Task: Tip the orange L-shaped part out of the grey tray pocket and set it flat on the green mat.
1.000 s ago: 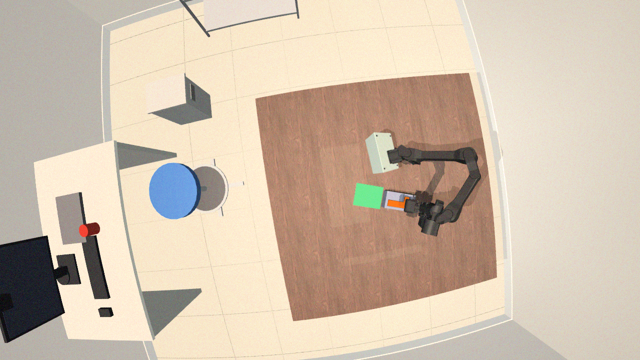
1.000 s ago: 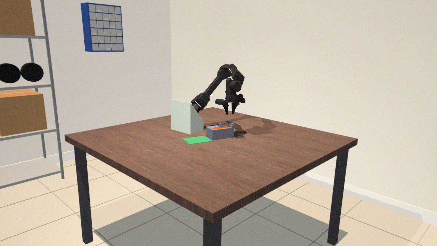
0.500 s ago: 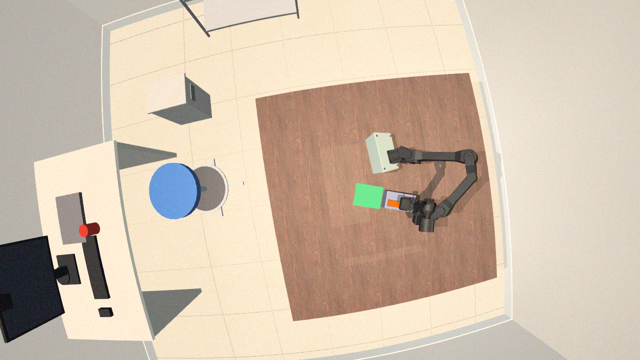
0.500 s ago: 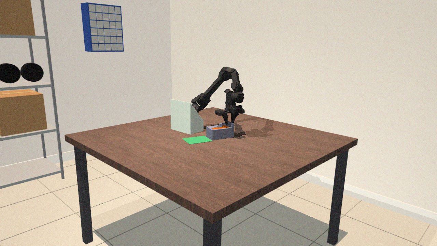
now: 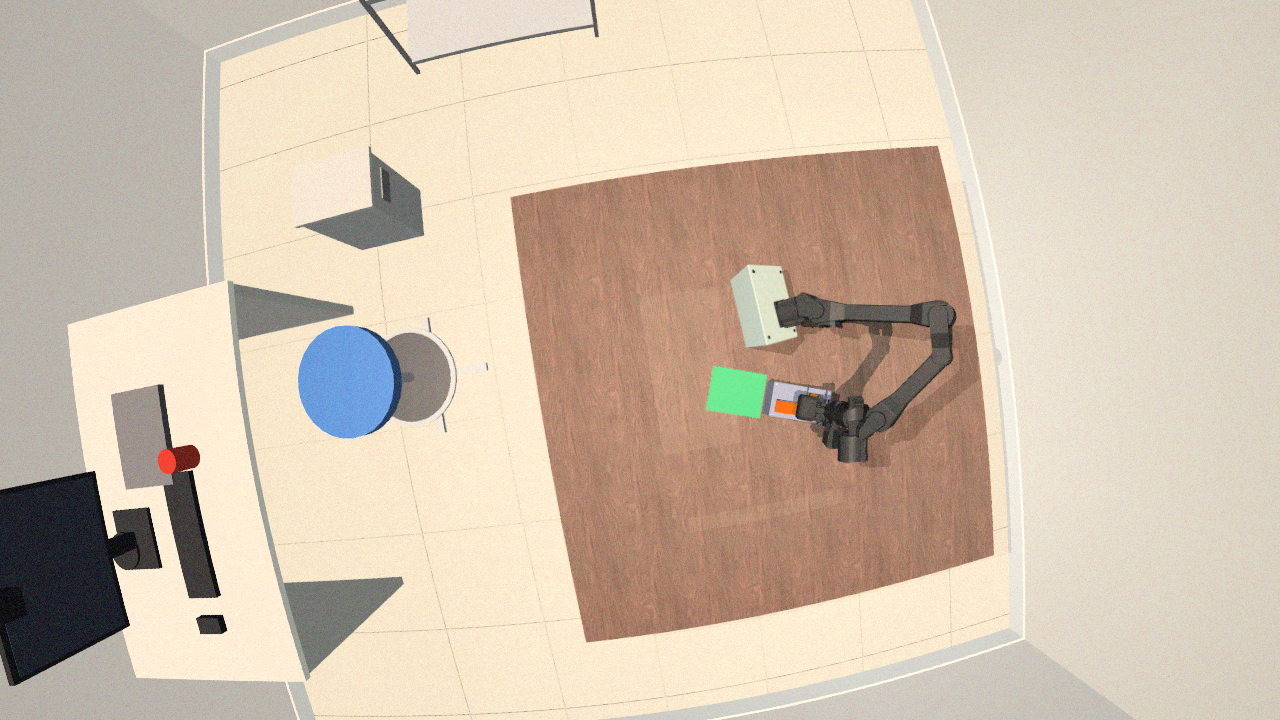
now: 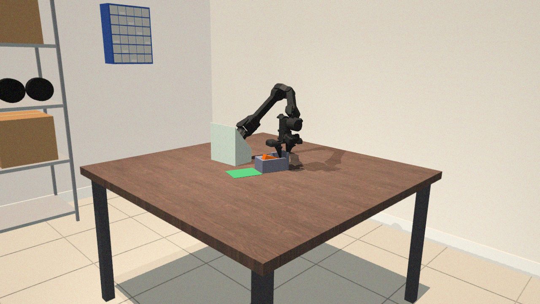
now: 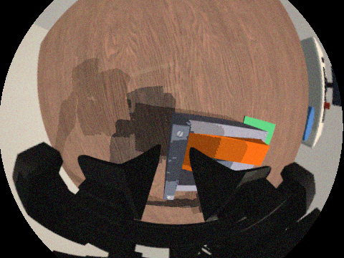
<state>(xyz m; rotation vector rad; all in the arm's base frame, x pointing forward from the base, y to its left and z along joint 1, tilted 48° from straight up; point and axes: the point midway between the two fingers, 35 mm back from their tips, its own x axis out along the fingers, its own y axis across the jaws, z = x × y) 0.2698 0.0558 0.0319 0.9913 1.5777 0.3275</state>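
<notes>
The orange L-shaped part is 3 cm behind my gripper tip and 5 cm to the right of it. Round my gripper tip: green mat 10 cm behind, 20 cm to the right, 7 cm below.
</notes>
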